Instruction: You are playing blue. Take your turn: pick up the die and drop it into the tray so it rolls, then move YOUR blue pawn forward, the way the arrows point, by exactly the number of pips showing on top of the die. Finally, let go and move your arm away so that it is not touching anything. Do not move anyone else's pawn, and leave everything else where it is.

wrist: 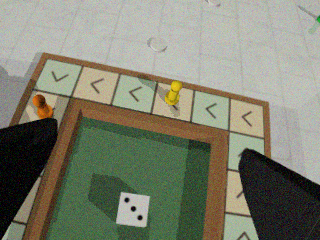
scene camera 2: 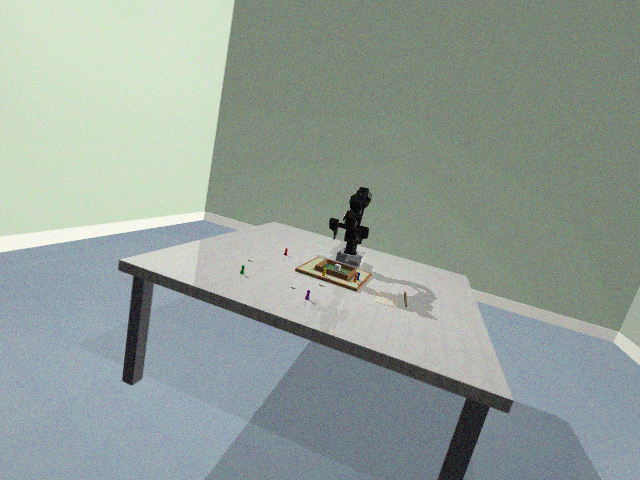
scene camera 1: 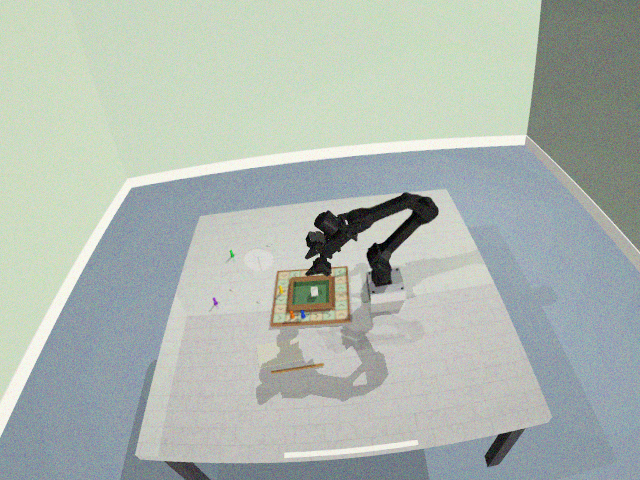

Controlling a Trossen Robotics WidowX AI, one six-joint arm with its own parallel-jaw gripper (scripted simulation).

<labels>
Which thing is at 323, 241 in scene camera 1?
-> My gripper.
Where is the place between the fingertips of my gripper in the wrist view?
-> At 151, 144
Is my gripper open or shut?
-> Open.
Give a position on a green tray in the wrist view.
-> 107, 158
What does my gripper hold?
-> Nothing.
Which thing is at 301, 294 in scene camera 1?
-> A green tray.
</labels>
